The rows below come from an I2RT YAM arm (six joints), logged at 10 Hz.
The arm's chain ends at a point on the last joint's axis. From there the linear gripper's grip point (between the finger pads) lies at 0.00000 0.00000 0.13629 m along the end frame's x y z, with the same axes.
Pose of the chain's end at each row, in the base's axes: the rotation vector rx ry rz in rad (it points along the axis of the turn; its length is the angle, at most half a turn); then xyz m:
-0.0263, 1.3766, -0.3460, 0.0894, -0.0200, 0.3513
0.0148, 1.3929, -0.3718, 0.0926, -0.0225, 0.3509
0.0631, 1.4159, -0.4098, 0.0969, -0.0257, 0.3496
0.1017, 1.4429, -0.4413, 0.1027, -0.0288, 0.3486
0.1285, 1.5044, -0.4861, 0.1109, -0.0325, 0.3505
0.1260, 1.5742, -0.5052, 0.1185, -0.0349, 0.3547
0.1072, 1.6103, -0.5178, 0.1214, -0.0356, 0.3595
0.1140, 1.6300, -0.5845, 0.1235, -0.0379, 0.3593
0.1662, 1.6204, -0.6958, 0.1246, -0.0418, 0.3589
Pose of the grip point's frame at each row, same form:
-0.0263, 1.3766, -0.3460, 0.2206, -0.0449, 0.3787
0.0148, 1.3929, -0.3718, 0.2229, -0.0535, 0.3763
0.0631, 1.4159, -0.4098, 0.2256, -0.0644, 0.3721
0.1017, 1.4429, -0.4413, 0.2300, -0.0737, 0.3675
0.1285, 1.5044, -0.4861, 0.2367, -0.0838, 0.3614
0.1260, 1.5742, -0.5052, 0.2440, -0.0881, 0.3566
0.1072, 1.6103, -0.5178, 0.2469, -0.0886, 0.3569
0.1140, 1.6300, -0.5845, 0.2463, -0.0969, 0.3550
0.1662, 1.6204, -0.6958, 0.2408, -0.1131, 0.3570

